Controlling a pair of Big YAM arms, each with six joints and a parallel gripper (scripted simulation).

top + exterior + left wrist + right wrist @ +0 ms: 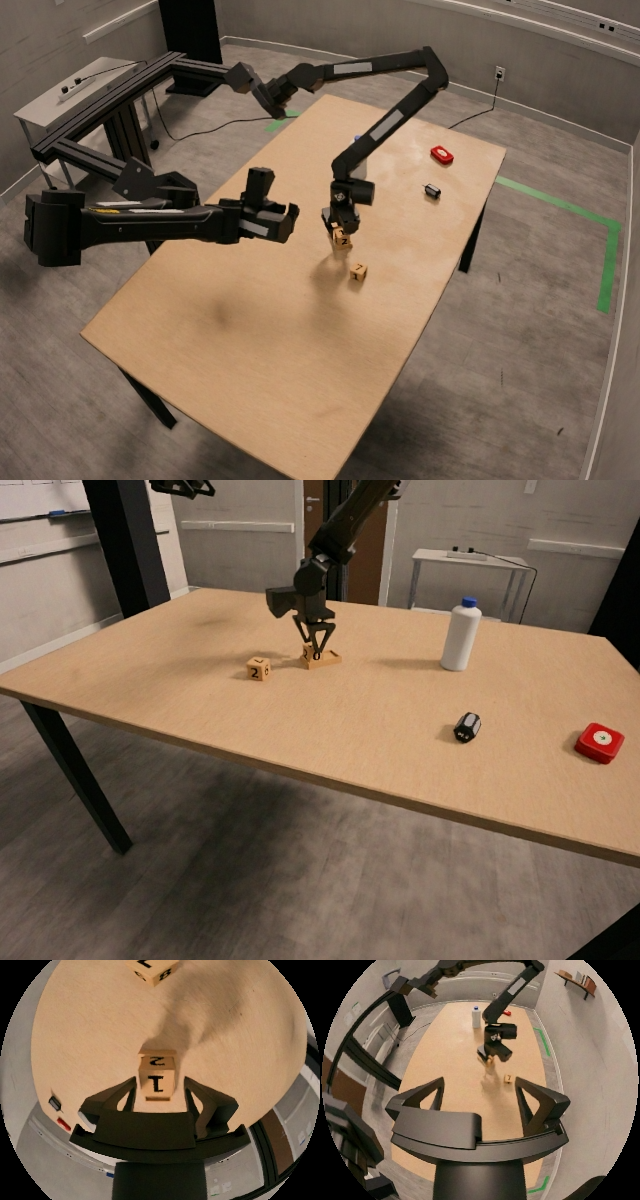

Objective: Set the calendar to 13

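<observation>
Right now the wooden digit cube is 2 cm below my left hand. Round my left hand: white bottle 35 cm to the left, 7 cm behind, 3 cm above; then wooden cube 11 cm to the right, 10 cm ahead, 3 cm below; then wooden tray 4 cm below, 2 cm to the left, 1 cm behind.
</observation>
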